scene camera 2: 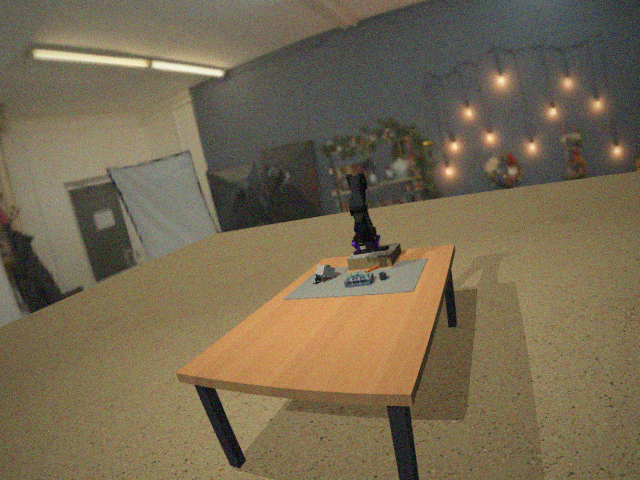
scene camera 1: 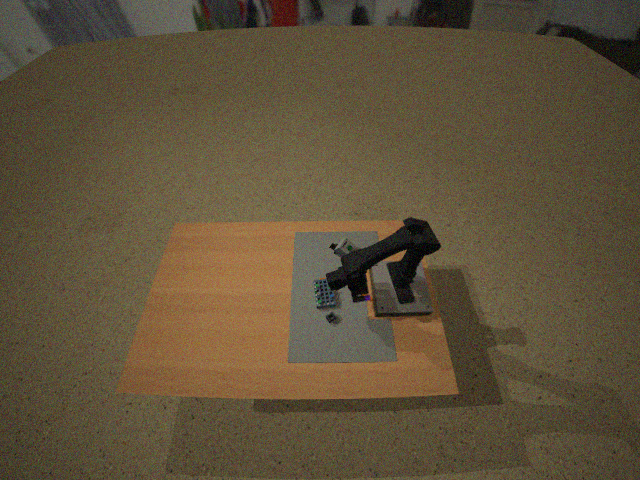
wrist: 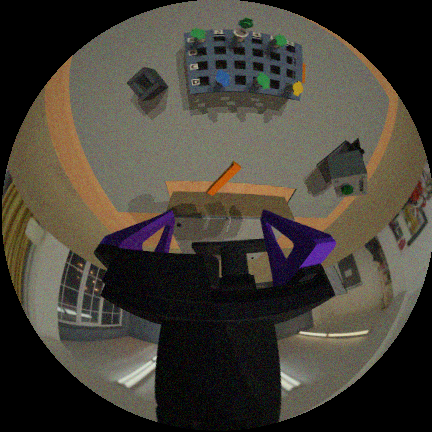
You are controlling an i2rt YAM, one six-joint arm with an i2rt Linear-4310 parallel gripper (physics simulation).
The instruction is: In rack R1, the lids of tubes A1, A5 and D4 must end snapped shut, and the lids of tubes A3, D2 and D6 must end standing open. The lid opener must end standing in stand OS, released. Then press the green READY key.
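Pixels of known places: gripper, fingertip midpoint: (scene camera 2: pixel 369 251) (scene camera 1: pixel 361 289) (wrist: pixel 217 214); arm's base, origin of the base link: (scene camera 2: pixel 371 251) (scene camera 1: pixel 399 281) (wrist: pixel 232 245).
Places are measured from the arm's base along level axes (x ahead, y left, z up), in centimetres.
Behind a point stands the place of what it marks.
Note:
My gripper (wrist: pixel 217 214) @[y 2.2, x 19.5, z 4.9 cm] (scene camera 2: pixel 366 248) @[y 2.2, x 19.5, z 4.9 cm] is open and empty above the front edge of the arm's base. The orange lid opener (wrist: pixel 225 178) @[y 0.9, x 16.7, z -5.2 cm] (scene camera 2: pixel 372 268) @[y 1.7, x 16.5, z -5.2 cm] lies slantwise between the base and rack R1, beyond the fingertips. Rack R1 (wrist: pixel 240 65) @[y -1.7, x 33.7, z -3.9 cm] (scene camera 1: pixel 324 294) @[y -1.2, x 34.7, z -3.1 cm] (scene camera 2: pixel 359 279) @[y -1.5, x 38.0, z -3.1 cm] stands on the mat. Tube A3 (wrist: pixel 241 34) shows a pale open rim, its green lid (wrist: pixel 246 23) standing back. A1 (wrist: pixel 198 34), A5 (wrist: pixel 280 41) and D4 (wrist: pixel 263 81) @[y -3.3, x 31.4, z -1.3 cm] have green lids, D2 (wrist: pixel 223 78) @[y 0.5, x 31.6, z -1.3 cm] blue, D6 (wrist: pixel 298 89) @[y -7.3, x 31.3, z -1.3 cm] yellow; whether these are snapped shut is unclear. Dark stand OS (wrist: pixel 147 83) @[y 9.6, x 33.8, z -5.5 cm] (scene camera 1: pixel 332 317) @[y 9.7, x 33.1, z -3.1 cm] (scene camera 2: pixel 383 275) @[y 9.8, x 35.2, z -3.7 cm] is empty.
A grey box (wrist: pixel 347 167) @[y -19.9, x 22.4, z -0.9 cm] (scene camera 2: pixel 325 271) @[y -21.5, x 24.1, z -0.9 cm] with the green READY key (wrist: pixel 347 189) @[y -20.7, x 19.0, z 0.9 cm] (scene camera 1: pixel 349 248) @[y -20.8, x 18.9, z 0.8 cm] stands right of the rack in the wrist view, with a dark part at its back. The grey mat (wrist: pixel 125 150) @[y 17.4, x 25.0, z -6.1 cm] (scene camera 1: pixel 310 341) @[y 17.4, x 44.0, z -6.1 cm] borders the arm's raised base (scene camera 1: pixel 403 308) @[y 12.0, x 2.5, z 0.0 cm] (scene camera 2: pixel 372 259) @[y 1.9, x 12.5, z -1.5 cm].

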